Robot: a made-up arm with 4 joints. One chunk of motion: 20 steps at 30 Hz.
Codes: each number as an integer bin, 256 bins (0 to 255) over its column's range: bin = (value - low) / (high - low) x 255, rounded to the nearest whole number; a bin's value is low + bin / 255 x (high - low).
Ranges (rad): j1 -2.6..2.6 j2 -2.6..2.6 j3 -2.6..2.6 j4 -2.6..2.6
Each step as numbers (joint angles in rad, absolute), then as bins.
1 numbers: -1.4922 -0.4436 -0.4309 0.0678
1 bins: 54 106 106 131
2 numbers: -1.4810 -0.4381 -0.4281 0.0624
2 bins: 55 106 107 131
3 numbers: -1.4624 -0.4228 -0.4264 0.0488
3 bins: 56 107 107 130
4 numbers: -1.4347 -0.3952 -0.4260 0.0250
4 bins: 57 108 107 129
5 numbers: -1.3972 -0.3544 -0.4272 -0.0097
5 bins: 59 110 107 127
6 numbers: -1.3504 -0.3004 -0.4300 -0.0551
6 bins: 61 113 106 125
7 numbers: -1.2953 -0.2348 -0.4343 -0.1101
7 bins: 64 116 106 122
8 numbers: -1.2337 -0.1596 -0.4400 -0.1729
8 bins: 67 120 106 119
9 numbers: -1.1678 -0.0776 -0.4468 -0.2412
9 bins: 70 124 106 116
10 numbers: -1.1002 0.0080 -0.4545 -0.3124
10 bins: 74 128 105 112
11 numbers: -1.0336 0.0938 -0.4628 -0.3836
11 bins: 77 132 105 109
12 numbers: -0.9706 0.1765 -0.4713 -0.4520
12 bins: 80 136 104 105
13 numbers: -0.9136 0.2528 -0.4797 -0.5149
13 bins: 83 140 104 102
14 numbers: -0.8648 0.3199 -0.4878 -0.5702
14 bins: 85 143 104 100
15 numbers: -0.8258 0.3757 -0.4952 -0.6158
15 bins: 87 146 103 97
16 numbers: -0.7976 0.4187 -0.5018 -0.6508
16 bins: 88 148 103 96
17 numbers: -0.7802 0.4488 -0.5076 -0.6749
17 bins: 89 150 103 94
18 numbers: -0.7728 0.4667 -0.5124 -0.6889
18 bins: 90 150 102 94
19 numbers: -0.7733 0.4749 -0.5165 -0.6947
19 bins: 90 151 102 93
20 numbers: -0.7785 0.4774 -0.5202 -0.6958
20 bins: 89 151 102 93
